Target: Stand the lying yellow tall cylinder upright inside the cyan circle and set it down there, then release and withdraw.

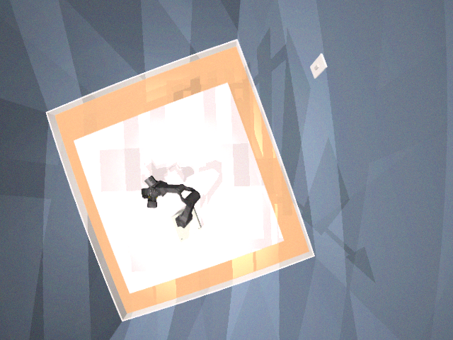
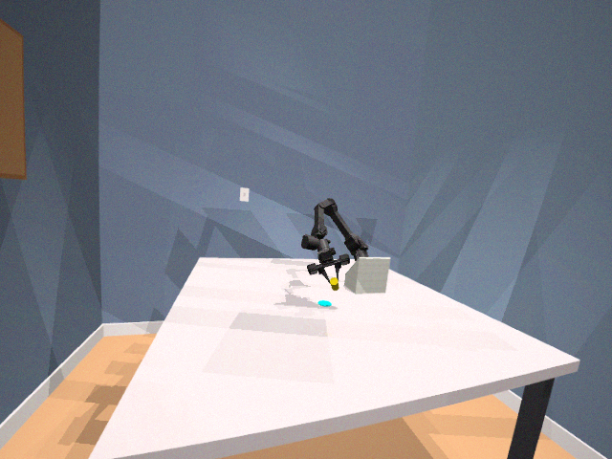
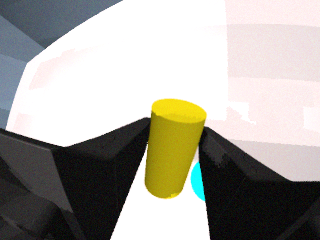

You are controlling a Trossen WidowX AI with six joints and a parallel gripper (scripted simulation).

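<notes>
The cyan circle lies 20 mm ahead of my gripper tip, 40 mm to the right of it and 110 mm below it. The rest, counted from my gripper tip: yellow tall cylinder (10 mm behind, 10 mm to the right, 10 mm below).
</notes>
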